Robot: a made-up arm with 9 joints. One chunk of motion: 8 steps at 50 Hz.
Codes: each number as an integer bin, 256 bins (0 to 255) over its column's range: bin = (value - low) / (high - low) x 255, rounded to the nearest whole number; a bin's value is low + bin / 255 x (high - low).
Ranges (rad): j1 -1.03..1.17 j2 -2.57..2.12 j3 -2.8..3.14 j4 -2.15..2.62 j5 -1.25..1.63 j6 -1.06..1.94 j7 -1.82..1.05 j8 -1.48..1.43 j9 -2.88..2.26
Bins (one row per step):
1: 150 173 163 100 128 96 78 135 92
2: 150 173 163 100 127 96 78 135 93
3: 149 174 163 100 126 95 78 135 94
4: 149 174 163 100 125 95 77 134 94
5: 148 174 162 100 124 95 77 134 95
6: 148 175 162 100 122 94 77 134 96
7: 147 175 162 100 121 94 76 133 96
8: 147 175 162 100 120 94 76 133 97
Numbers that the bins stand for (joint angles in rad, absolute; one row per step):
1: 0.2641 0.6118 0.9969 -0.2794 0.1956 0.0694 -0.9421 0.0606 -1.0256
2: 0.2641 0.6118 0.9969 -0.2794 0.1844 0.0694 -0.9421 0.0606 -1.0054
3: 0.2555 0.6302 0.9969 -0.2794 0.1731 0.0576 -0.9421 0.0606 -0.9853
4: 0.2555 0.6302 0.9969 -0.2794 0.1618 0.0576 -0.9534 0.0492 -0.9853
5: 0.2469 0.6302 0.9736 -0.2794 0.1505 0.0576 -0.9534 0.0492 -0.9651
6: 0.2469 0.6486 0.9736 -0.2794 0.1279 0.0459 -0.9534 0.0492 -0.9449
7: 0.2382 0.6486 0.9736 -0.2794 0.1166 0.0459 -0.9646 0.0378 -0.9449
8: 0.2382 0.6486 0.9736 -0.2794 0.1053 0.0459 -0.9646 0.0378 -0.9248

